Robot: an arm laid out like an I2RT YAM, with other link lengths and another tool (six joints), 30 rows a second.
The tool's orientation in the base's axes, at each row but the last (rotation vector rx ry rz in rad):
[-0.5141 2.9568 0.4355]
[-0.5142 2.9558 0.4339]
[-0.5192 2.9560 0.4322]
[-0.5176 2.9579 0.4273]
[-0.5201 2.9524 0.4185]
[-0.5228 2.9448 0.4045]
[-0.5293 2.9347 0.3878]
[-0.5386 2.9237 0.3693]
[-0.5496 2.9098 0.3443]
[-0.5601 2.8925 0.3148]
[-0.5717 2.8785 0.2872]
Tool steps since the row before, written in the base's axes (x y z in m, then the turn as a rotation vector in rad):
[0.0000 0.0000 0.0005 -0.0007 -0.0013 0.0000]
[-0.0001 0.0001 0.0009 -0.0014 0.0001 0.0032]
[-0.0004 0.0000 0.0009 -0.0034 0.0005 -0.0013]
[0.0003 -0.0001 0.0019 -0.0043 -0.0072 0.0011]
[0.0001 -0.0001 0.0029 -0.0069 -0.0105 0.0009]
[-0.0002 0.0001 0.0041 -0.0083 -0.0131 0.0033]
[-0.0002 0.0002 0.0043 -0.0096 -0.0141 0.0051]
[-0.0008 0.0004 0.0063 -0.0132 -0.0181 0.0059]
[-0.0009 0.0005 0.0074 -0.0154 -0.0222 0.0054]
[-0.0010 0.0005 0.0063 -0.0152 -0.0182 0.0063]
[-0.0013 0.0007 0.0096 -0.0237 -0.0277 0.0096]
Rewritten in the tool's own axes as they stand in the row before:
[-0.0001 0.0001 -0.0005 0.0011 -0.0009 -0.0004]
[-0.0001 0.0004 -0.0008 0.0008 0.0014 -0.0031]
[0.0002 0.0004 -0.0009 0.0032 0.0013 0.0012]
[-0.0005 0.0003 -0.0018 0.0061 -0.0047 -0.0034]
[-0.0005 0.0006 -0.0028 0.0096 -0.0068 -0.0043]
[-0.0005 0.0011 -0.0039 0.0114 -0.0081 -0.0075]
[-0.0006 0.0012 -0.0041 0.0126 -0.0082 -0.0096]
[-0.0006 0.0020 -0.0060 0.0171 -0.0103 -0.0118]
[-0.0008 0.0022 -0.0071 0.0206 -0.0133 -0.0126]
[-0.0006 0.0019 -0.0061 0.0189 -0.0096 -0.0124]
[-0.0012 0.0026 -0.0093 0.0292 -0.0143 -0.0190]

